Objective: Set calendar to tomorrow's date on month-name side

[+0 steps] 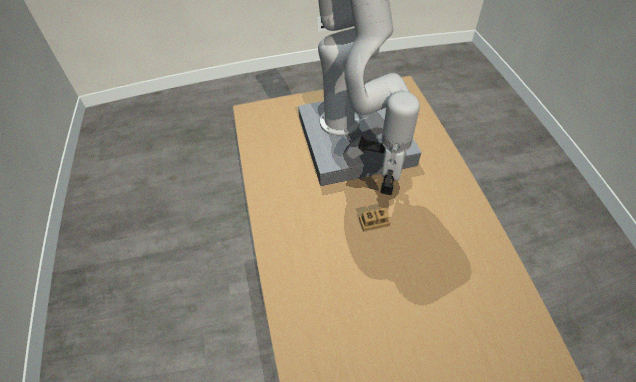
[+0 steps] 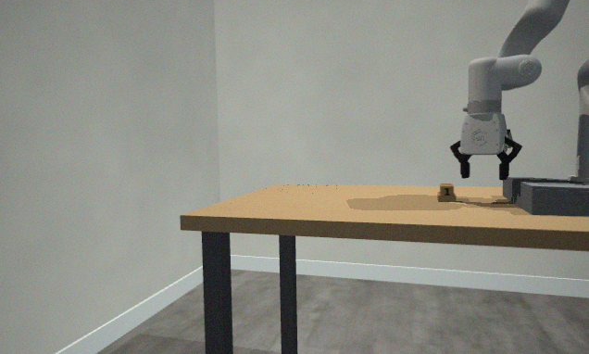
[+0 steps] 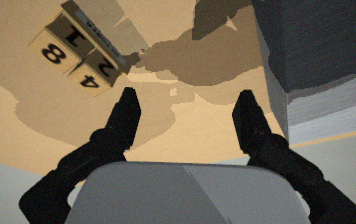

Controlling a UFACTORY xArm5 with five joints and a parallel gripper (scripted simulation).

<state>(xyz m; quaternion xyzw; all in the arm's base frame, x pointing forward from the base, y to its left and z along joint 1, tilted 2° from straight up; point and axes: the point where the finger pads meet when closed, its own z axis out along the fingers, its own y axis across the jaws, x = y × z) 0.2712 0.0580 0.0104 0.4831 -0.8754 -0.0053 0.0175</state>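
The wooden cube lies 8 cm ahead of my hand, 9 cm to the right of it and 5 cm below it. From my hand the other things lie so: wooden tray 8 cm ahead, 7 cm to the right, 6 cm below.
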